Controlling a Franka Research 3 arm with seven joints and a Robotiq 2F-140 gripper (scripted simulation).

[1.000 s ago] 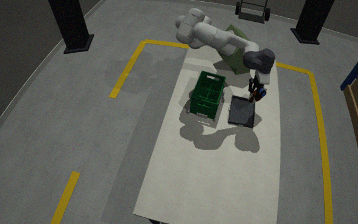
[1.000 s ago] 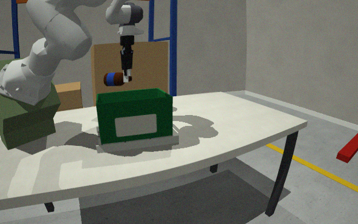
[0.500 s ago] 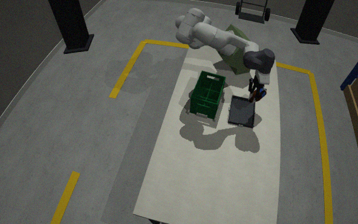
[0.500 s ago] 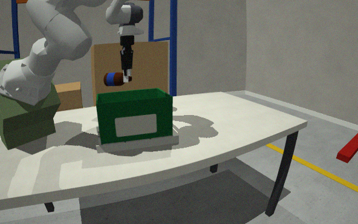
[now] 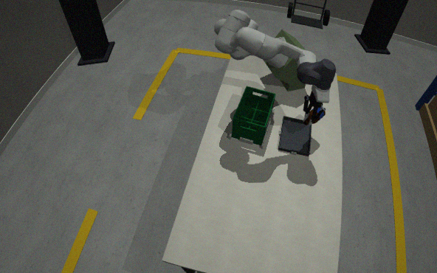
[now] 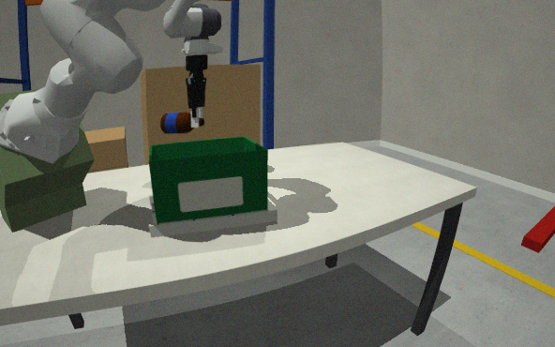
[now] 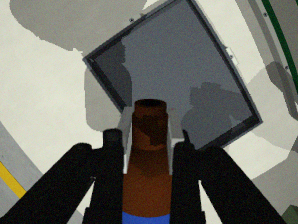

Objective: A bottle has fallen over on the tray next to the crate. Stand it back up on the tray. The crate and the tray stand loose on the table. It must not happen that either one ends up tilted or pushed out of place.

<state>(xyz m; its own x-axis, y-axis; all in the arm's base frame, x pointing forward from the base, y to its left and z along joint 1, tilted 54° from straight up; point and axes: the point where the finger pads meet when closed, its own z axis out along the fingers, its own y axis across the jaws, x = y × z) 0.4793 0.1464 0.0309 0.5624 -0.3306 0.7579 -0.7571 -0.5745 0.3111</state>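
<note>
The brown bottle is 4 cm to the left of my hand, 3 cm behind it and 2 cm below it. Also, from my hand: green crate 28 cm to the right, 15 cm behind, 13 cm below; then dark grey tray 20 cm below, 4 cm behind, 2 cm to the right.
</note>
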